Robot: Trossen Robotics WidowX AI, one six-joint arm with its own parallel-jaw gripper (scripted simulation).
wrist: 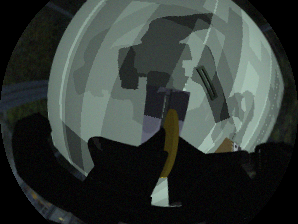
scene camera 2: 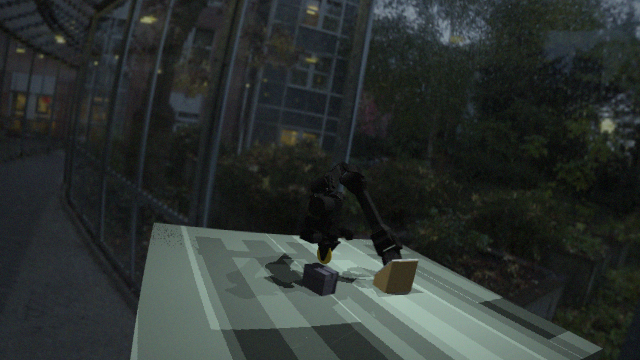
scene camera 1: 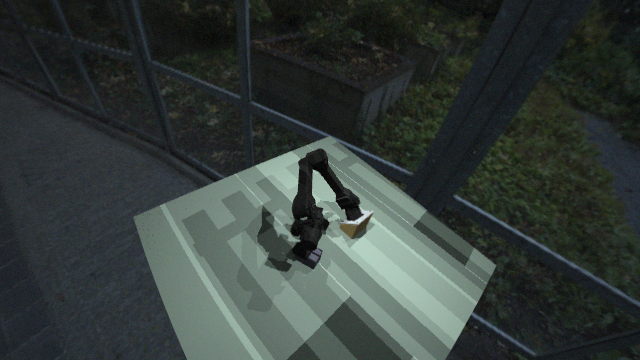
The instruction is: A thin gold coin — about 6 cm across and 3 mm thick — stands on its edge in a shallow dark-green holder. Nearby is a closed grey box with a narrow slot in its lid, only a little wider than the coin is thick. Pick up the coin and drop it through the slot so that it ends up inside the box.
The gripper carries a coin.
The gripper also shows in the wrist view.
